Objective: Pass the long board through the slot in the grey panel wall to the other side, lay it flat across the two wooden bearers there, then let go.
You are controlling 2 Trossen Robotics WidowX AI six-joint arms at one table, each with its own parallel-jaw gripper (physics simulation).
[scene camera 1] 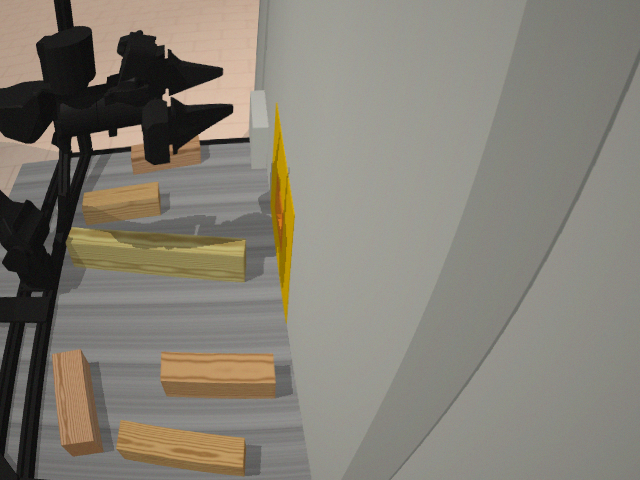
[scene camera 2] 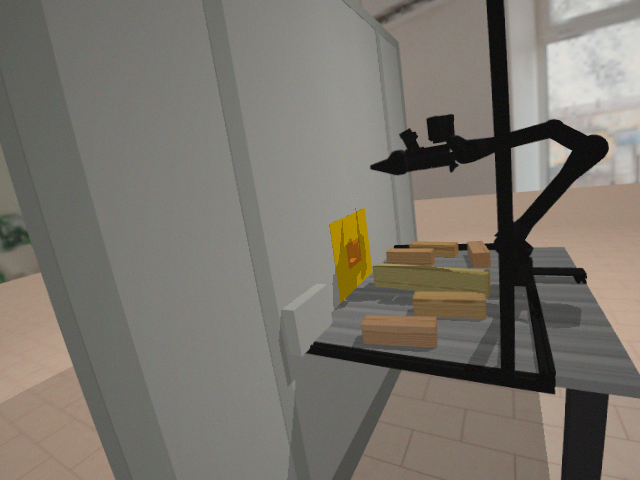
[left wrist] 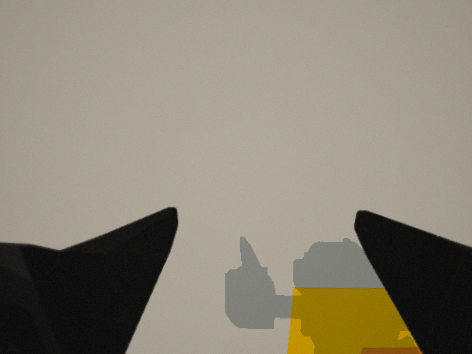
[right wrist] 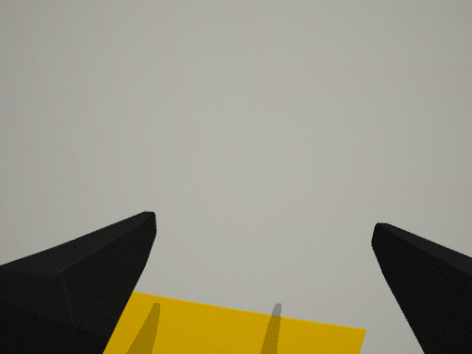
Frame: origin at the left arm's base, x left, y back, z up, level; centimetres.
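Where they show: left gripper, fingertip midpoint: [left wrist: 265, 217]; right gripper, fingertip midpoint: [scene camera 1: 227, 88] [scene camera 2: 373, 166] [right wrist: 264, 228]; right arm's base, origin of the base link: [scene camera 1: 38, 277] [scene camera 2: 518, 281].
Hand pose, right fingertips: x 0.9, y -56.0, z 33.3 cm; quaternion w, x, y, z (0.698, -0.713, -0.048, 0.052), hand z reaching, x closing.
Things, the pixels of their top centre, and the offset from my right fingertips.
- long yellow-green board, middle of its top: [scene camera 1: 149, 240] [scene camera 2: 426, 268] dx -4.1, dy -13.3, dz -29.0 cm
- block, middle of its top: [scene camera 1: 164, 145] [scene camera 2: 398, 320] dx -31.9, dy -13.1, dz -30.9 cm
The long yellow-green board [scene camera 1: 157, 255] [scene camera 2: 431, 279] lies on the grey table, its end pointing at the panel wall [scene camera 1: 387, 155] [scene camera 2: 299, 129] [left wrist: 250, 100] [right wrist: 250, 125] and apart from it. A yellow plate [scene camera 1: 285, 263] [scene camera 2: 361, 222] [left wrist: 345, 315] [right wrist: 215, 325] on the wall surrounds the orange slot [scene camera 1: 280, 206] [scene camera 2: 353, 253], whose edge shows low in the left wrist view. My right gripper [scene camera 1: 227, 89] [scene camera 2: 372, 166] [right wrist: 264, 228] is open and empty, above the table, facing the wall. My left gripper [left wrist: 265, 217] is open and empty, facing the wall. The two bearers do not show.
Wooden blocks [scene camera 1: 121, 202] [scene camera 1: 218, 374] [scene camera 1: 77, 403] [scene camera 1: 180, 448] lie on both sides of the board; another block [scene camera 2: 399, 331] lies near the table end. A pale grey block [scene camera 1: 258, 129] [scene camera 2: 310, 320] stands against the wall. A black frame [scene camera 2: 434, 365] edges the table.
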